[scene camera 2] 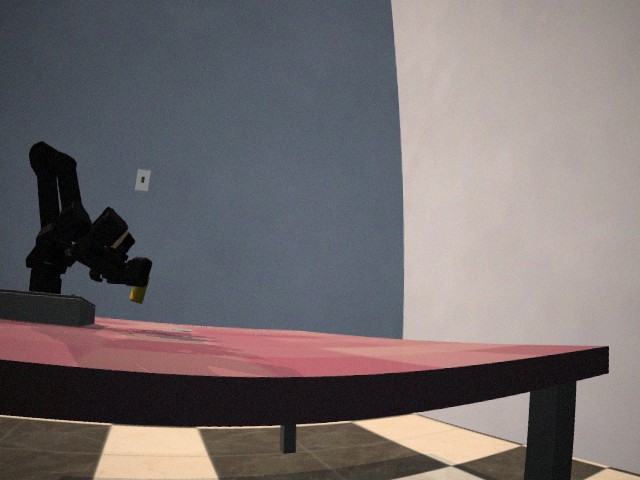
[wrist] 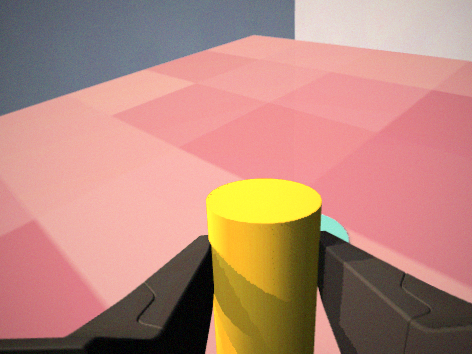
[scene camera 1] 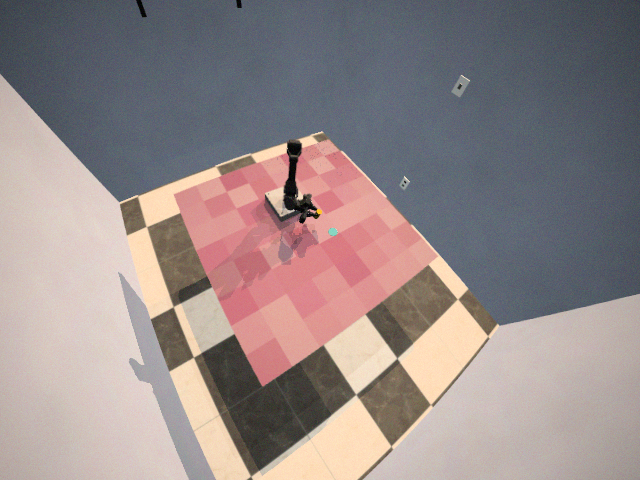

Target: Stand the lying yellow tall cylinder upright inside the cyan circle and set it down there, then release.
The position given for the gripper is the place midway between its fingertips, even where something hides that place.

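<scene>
A yellow tall cylinder [wrist: 264,233] touches nothing else but the gripper [scene camera 2: 142,283] that holds it. The wrist view also shows the gripper [wrist: 262,246].
</scene>
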